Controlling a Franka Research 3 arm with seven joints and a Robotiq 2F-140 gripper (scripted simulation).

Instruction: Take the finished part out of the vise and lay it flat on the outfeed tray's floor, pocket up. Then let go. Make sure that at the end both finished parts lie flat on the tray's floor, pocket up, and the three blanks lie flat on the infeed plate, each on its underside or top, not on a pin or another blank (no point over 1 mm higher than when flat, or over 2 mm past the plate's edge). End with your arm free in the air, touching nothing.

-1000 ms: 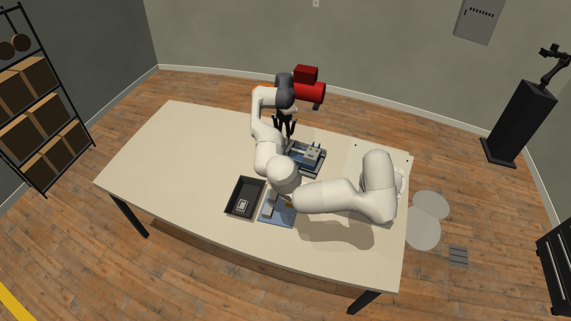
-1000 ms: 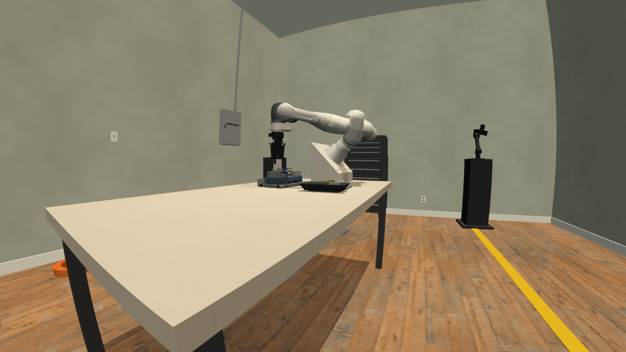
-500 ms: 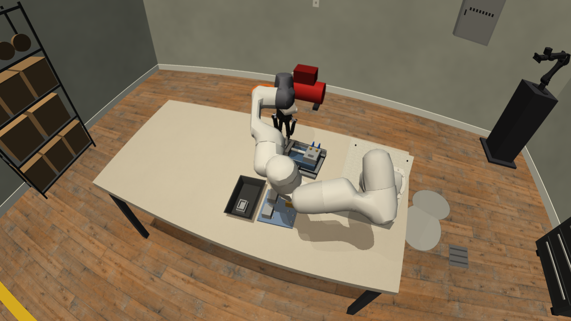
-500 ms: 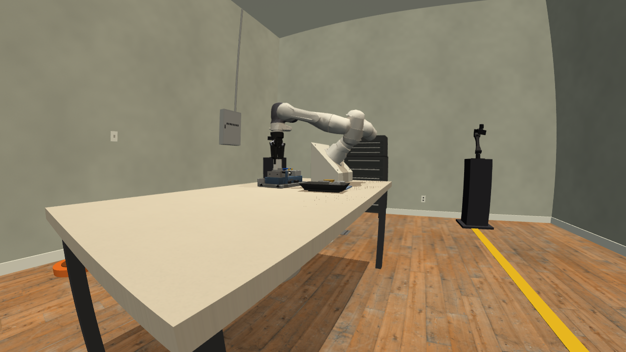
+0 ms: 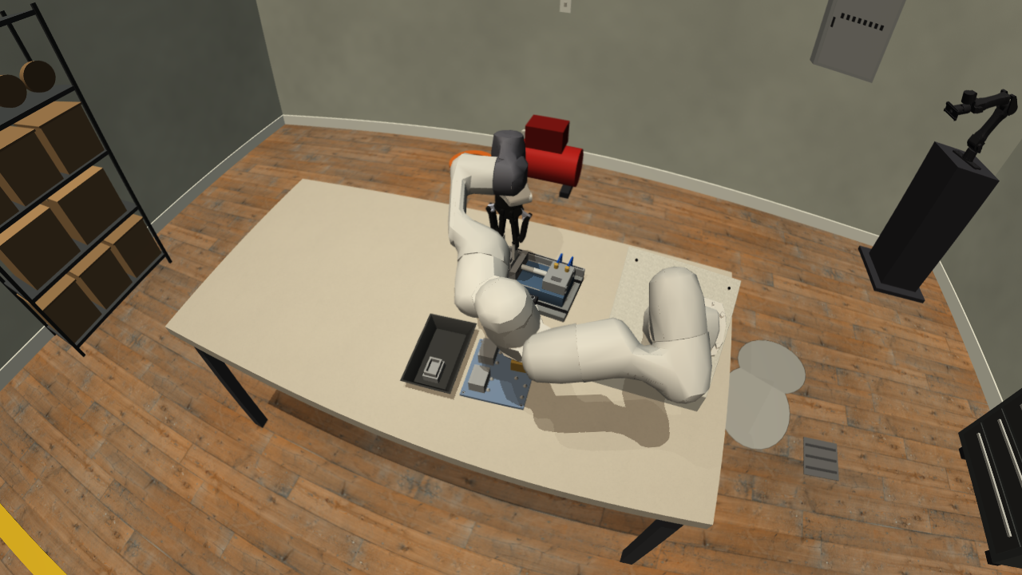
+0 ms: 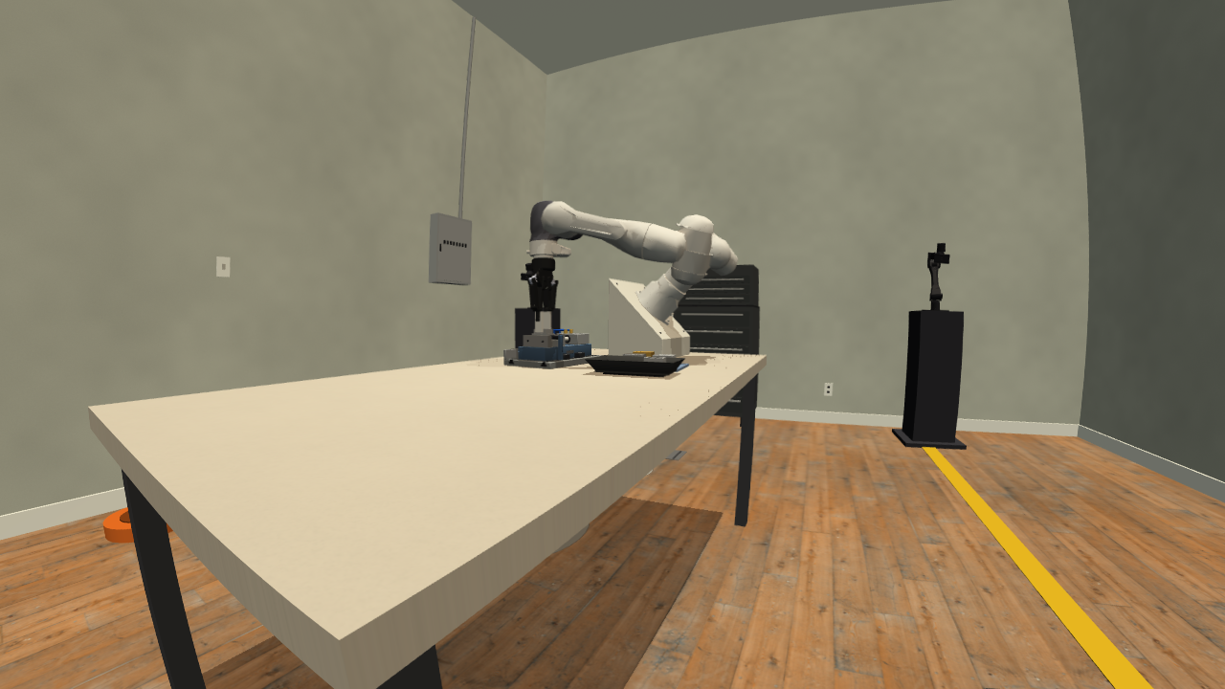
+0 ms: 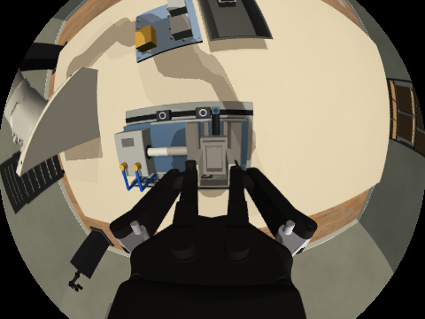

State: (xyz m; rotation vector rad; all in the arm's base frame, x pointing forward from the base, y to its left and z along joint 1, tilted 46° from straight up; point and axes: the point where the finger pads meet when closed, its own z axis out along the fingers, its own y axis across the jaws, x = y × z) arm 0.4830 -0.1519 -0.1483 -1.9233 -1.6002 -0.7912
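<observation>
My hand is 7 cm past the blue vise, 1 cm to the right of it and 10 cm above it. Round my hand: grey actuator box (16 cm behind, 3 cm to the left, 6 cm below); then blue fixture plate (7 cm behind, 34 cm to the left, 13 cm below); then orange block (12 cm behind, 30 cm to the left, 11 cm below).
</observation>
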